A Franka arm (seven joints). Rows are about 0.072 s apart.
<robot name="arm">
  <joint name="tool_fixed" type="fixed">
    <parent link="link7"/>
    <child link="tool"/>
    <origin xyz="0 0 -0.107" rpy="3.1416 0 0"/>
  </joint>
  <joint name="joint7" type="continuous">
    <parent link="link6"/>
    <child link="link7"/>
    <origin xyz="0.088 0 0"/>
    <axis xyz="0 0 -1"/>
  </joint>
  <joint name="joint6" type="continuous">
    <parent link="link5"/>
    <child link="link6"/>
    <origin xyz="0 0 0"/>
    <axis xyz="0 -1 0"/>
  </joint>
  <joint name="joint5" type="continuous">
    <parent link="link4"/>
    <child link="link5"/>
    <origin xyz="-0.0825 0 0.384"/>
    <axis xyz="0 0 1"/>
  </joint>
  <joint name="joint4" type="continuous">
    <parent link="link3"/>
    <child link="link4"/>
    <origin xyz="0.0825 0 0"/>
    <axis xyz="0 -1 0"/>
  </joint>
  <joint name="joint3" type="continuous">
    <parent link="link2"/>
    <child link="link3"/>
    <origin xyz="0 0 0.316"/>
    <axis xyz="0 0 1"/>
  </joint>
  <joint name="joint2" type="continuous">
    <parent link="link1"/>
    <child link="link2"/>
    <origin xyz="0 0 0"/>
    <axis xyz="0 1 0"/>
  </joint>
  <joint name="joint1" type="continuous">
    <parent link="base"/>
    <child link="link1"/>
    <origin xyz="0 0 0.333"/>
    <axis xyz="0 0 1"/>
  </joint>
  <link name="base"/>
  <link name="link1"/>
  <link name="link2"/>
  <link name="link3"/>
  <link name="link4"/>
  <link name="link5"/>
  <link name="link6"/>
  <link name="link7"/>
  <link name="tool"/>
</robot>
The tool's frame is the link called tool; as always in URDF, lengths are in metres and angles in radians. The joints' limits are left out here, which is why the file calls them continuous.
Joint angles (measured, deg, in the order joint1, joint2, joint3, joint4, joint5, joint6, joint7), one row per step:
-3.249 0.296 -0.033 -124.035 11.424 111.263 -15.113
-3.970 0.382 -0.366 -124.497 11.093 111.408 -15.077
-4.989 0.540 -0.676 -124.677 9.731 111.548 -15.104
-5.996 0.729 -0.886 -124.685 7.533 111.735 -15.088
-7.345 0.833 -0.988 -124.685 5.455 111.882 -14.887
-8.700 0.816 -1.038 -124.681 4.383 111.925 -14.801
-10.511 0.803 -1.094 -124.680 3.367 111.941 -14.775
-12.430 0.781 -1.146 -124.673 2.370 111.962 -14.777
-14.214 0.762 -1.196 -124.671 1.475 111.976 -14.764
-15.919 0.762 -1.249 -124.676 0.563 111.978 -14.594
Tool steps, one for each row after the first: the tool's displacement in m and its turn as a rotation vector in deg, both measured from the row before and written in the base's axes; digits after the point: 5 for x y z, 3 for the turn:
-0.00228 -0.00968 -0.00410 -0.271 0.431 -0.924
-0.00151 -0.01332 -0.00282 -1.106 0.293 -0.542
-0.00099 -0.01335 -0.00186 -1.806 0.213 0.015
-0.00161 -0.01522 -0.00099 -1.739 0.211 -0.453
-0.00197 -0.01356 0.00014 -0.893 0.084 -0.869
-0.00315 -0.01745 0.00008 -0.825 0.127 -1.303
-0.00392 -0.01822 0.00022 -0.804 0.128 -1.391
-0.00425 -0.01677 0.00017 -0.718 0.150 -1.328
-0.00466 -0.01598 -0.00005 -0.750 0.225 -1.395

